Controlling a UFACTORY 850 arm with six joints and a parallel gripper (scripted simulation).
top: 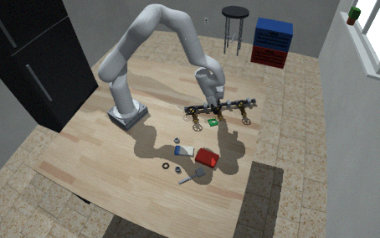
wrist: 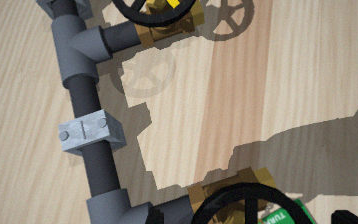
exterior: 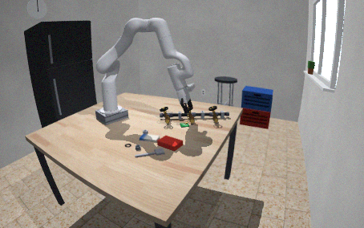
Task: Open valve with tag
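Now: the green tag 30 mm behind my hand, 50 mm to the right of it and 100 mm below it. From my hand the other things lie so: grey scraper 60 mm behind, 440 mm to the right, 100 mm below; red box 10 mm behind, 330 mm to the right, 90 mm below; white block 150 mm behind, 300 mm to the right, 100 mm below.
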